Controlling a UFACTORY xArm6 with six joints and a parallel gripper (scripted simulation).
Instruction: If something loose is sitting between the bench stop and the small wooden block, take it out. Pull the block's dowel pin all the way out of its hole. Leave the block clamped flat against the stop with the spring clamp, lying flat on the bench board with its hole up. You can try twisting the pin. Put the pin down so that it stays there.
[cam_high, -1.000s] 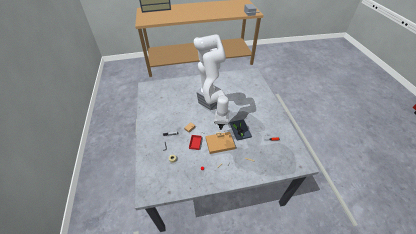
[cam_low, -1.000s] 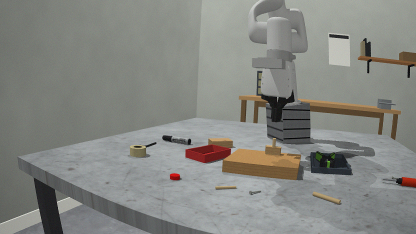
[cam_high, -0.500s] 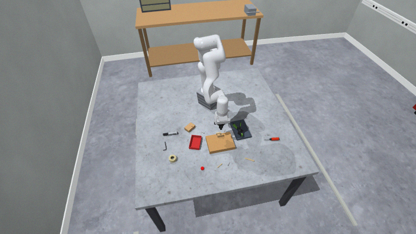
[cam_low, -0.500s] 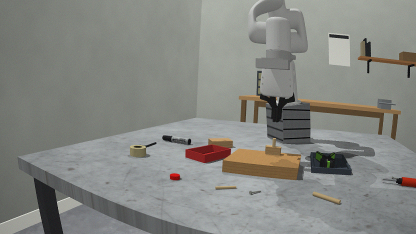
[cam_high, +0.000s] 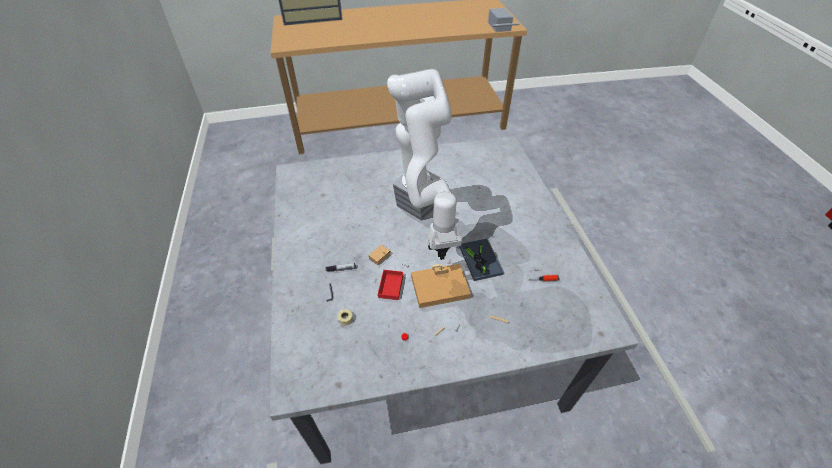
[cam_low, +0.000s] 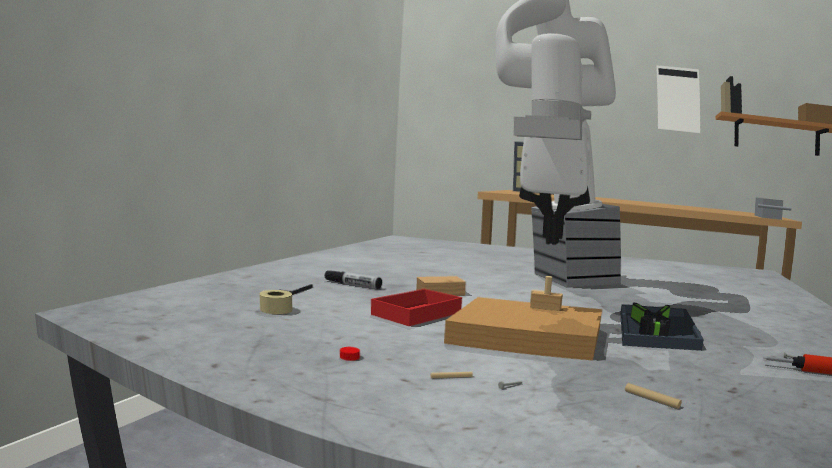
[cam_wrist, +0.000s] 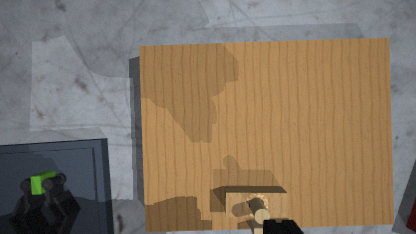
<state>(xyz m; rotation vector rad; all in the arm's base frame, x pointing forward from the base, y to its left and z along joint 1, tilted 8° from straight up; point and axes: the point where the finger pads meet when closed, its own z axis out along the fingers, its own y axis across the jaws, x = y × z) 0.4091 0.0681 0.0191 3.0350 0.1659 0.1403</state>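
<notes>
Right now my hand is 90 mm above the dowel pin. Round my hand: dark tray: 70 mm behind, 180 mm to the left, 140 mm below; then bench board: 50 mm ahead, 10 mm to the right, 120 mm below; then wooden block: 110 mm below.
</notes>
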